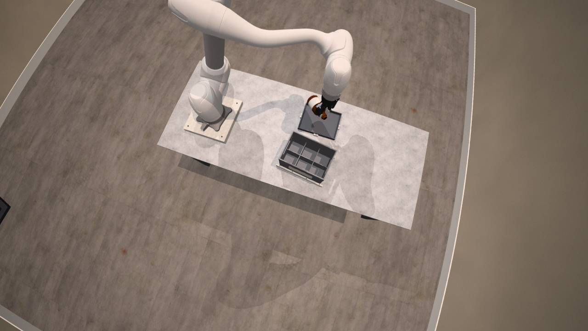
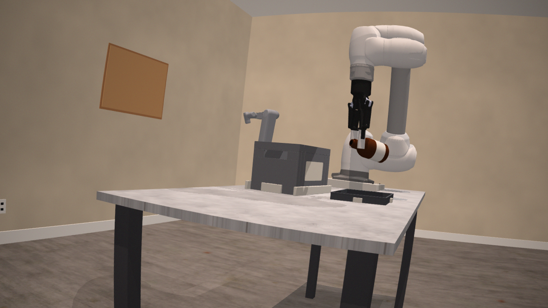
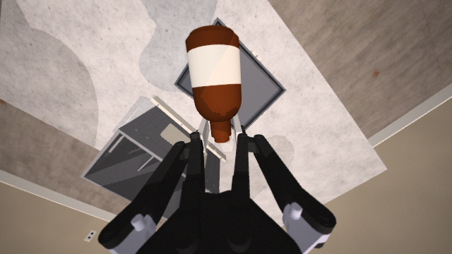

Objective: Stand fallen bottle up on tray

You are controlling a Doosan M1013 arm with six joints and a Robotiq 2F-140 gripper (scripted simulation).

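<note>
My gripper is now 4 cm past the brown bottle, 3 cm to the right of it and 3 cm above it. Also, from my hand: grey crate 24 cm to the right, 13 cm below, 3 cm ahead; dark tray 20 cm below, 4 cm to the left, 1 cm behind.
</note>
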